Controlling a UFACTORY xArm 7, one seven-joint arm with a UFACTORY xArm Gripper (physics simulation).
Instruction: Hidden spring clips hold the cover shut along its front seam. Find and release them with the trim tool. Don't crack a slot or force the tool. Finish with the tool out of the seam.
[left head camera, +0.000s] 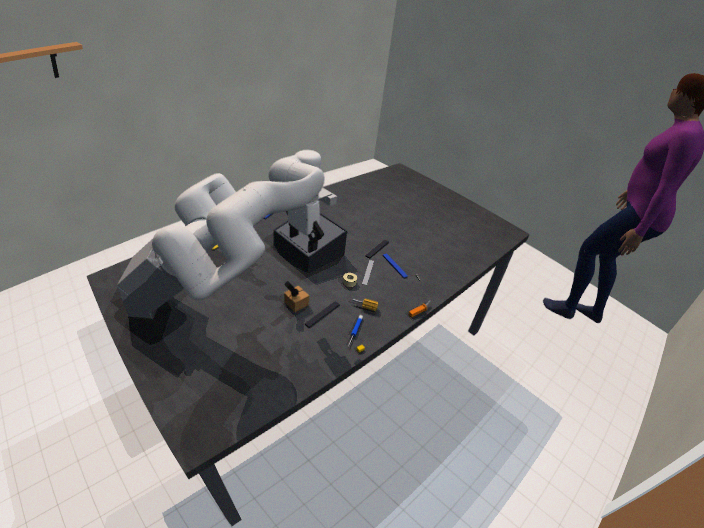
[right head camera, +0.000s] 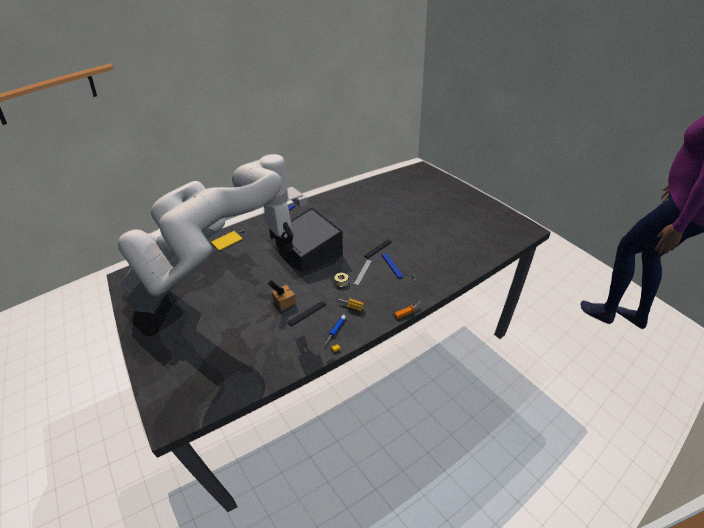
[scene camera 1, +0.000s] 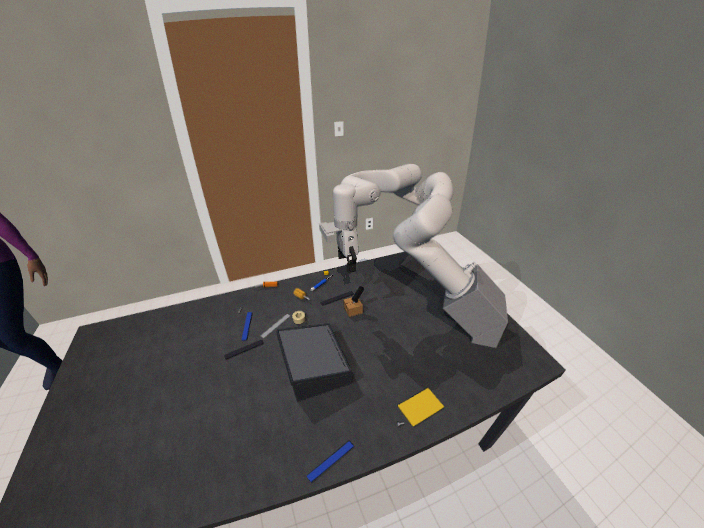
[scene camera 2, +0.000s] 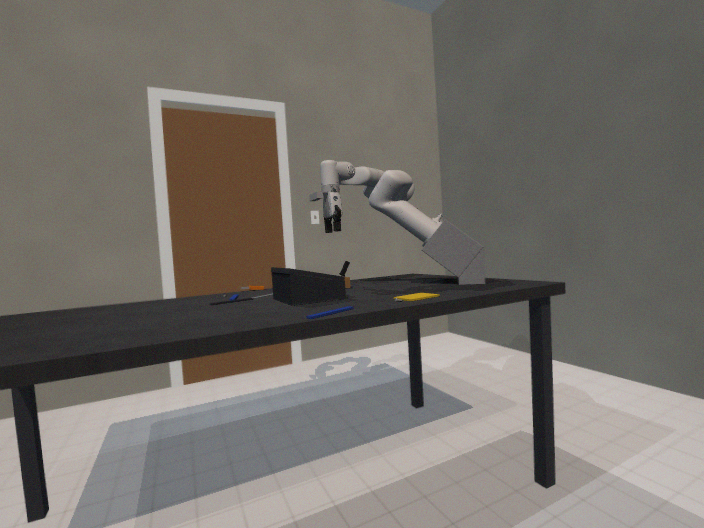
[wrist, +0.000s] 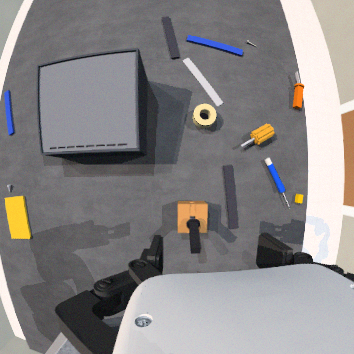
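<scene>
The dark box stands on the table with its grey sloped cover on. A row of short dark slots runs along one edge of the cover in the wrist view. The tool's black handle sticks up at a slant from an orange-brown block; its blade is hidden. My gripper is open and empty, high above the table. In the wrist view the handle lies between the spread fingers.
A tape roll, a white strip, a dark strip, a yellow-handled screwdriver, a blue tool, an orange-handled tool and a yellow cube lie around the block and box. A yellow pad and blue bar lie on the opposite side.
</scene>
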